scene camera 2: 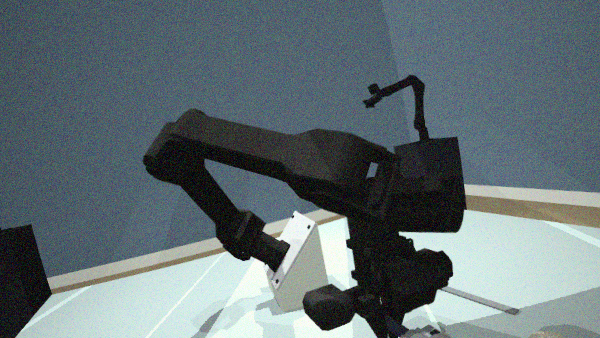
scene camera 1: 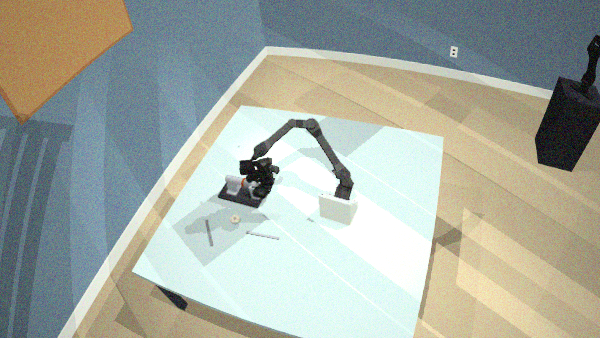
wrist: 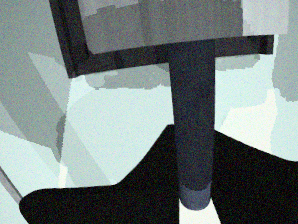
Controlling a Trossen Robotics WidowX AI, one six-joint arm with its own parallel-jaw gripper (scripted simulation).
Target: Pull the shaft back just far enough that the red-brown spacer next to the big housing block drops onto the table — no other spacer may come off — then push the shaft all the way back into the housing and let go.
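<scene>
In sight: my gripper (wrist: 182,130), a shaft (wrist: 192,63).
</scene>
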